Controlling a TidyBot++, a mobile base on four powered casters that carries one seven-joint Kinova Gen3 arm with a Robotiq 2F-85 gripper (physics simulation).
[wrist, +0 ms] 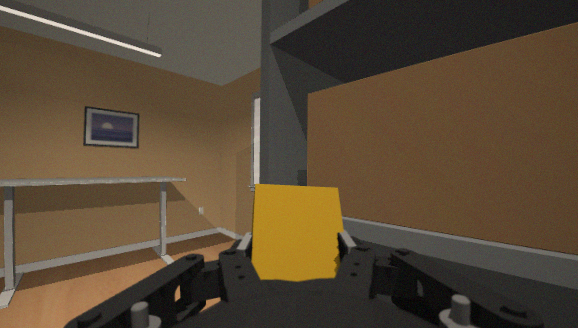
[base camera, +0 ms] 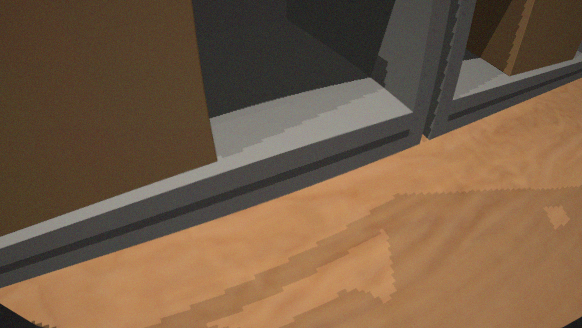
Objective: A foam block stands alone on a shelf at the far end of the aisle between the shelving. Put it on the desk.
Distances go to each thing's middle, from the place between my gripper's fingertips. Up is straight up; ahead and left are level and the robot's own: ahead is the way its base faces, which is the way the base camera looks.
Now: hand 1 cm above the yellow foam block [wrist: 294, 228].
